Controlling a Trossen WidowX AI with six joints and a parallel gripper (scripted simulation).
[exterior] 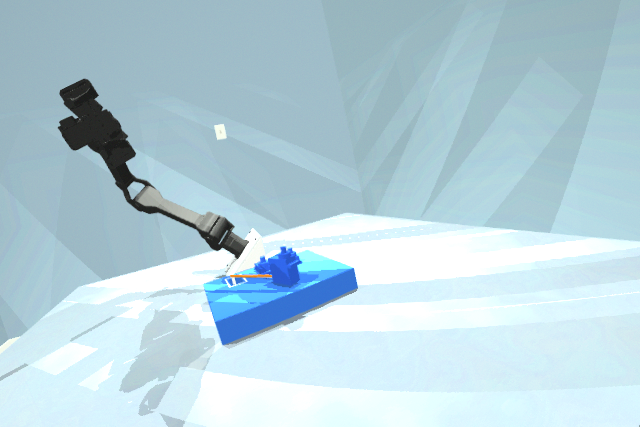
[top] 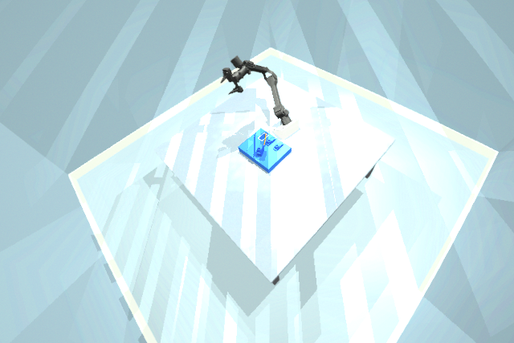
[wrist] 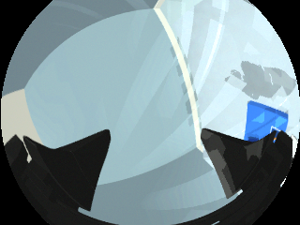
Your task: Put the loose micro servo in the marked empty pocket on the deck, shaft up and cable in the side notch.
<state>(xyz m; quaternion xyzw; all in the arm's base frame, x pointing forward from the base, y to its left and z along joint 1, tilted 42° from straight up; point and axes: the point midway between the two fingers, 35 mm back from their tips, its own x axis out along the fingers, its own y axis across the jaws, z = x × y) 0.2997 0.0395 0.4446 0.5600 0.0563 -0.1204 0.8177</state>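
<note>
The blue deck is 1 cm ahead of my gripper tip, 29 cm to the left of it and 42 cm below it.
</note>
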